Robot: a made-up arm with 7 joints.
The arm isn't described. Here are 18 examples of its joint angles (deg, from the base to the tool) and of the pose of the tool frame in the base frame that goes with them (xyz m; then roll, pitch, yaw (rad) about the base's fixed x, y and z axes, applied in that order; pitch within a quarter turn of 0, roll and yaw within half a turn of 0).
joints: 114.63 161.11 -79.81 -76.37 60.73 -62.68 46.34
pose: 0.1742 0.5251 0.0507 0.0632 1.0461 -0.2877
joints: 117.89 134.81 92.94 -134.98 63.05 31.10 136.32
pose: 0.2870 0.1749 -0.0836 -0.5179 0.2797 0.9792
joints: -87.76 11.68 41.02 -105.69 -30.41 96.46 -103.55
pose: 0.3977 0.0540 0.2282 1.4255 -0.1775 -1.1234
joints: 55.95 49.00 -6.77 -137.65 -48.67 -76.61 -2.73
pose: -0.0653 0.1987 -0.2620 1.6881 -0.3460 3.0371
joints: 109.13 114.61 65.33 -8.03 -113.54 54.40 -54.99
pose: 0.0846 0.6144 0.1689 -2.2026 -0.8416 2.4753
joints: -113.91 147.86 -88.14 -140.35 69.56 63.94 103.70
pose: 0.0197 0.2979 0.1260 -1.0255 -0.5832 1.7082
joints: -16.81 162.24 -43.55 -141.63 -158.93 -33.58 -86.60
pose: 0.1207 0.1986 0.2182 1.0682 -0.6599 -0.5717
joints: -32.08 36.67 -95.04 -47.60 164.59 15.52 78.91
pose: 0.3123 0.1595 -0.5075 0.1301 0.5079 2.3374
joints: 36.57 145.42 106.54 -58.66 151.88 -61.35 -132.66
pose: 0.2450 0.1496 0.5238 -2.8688 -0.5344 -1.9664
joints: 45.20 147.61 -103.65 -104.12 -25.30 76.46 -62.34
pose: -0.0385 0.4158 0.2101 -1.7962 -0.7018 3.0223
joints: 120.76 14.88 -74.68 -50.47 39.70 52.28 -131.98
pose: -0.5054 -0.3179 0.1360 -2.5041 -0.5668 -0.0855
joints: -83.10 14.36 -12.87 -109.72 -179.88 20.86 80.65
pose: 0.3728 -0.1677 0.1804 -2.5300 0.4689 -1.5599
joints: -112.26 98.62 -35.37 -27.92 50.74 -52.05 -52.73
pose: 0.1424 0.5026 0.3673 -2.7672 -0.0697 -1.3985
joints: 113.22 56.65 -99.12 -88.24 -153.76 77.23 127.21
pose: -0.4580 -0.0460 0.2438 -0.6168 -0.2735 0.1710
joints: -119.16 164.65 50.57 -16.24 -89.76 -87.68 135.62
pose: -0.5129 0.3742 -0.1035 -2.9122 0.0292 -2.8481
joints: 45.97 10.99 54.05 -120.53 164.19 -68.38 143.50
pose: -0.1354 0.2705 -0.2694 1.1554 0.2300 0.2655
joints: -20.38 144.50 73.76 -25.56 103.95 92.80 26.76
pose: -0.1256 0.2758 0.5638 -1.8438 -0.9221 1.6488
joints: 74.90 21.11 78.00 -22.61 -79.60 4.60 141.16
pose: -0.6022 0.1759 -0.1340 1.2414 -1.2918 1.4152
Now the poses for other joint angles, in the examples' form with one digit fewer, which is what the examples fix.
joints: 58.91 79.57 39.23 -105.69 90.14 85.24 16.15
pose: 0.084 0.451 -0.052 0.027 0.172 0.467
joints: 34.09 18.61 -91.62 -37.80 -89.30 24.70 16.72
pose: -0.342 -0.001 -0.529 0.184 -0.213 -2.524
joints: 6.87 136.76 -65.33 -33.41 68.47 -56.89 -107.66
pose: 0.081 0.525 0.346 -1.535 0.957 1.976
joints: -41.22 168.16 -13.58 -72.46 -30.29 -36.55 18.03
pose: -0.068 0.139 0.544 2.493 1.219 -0.448
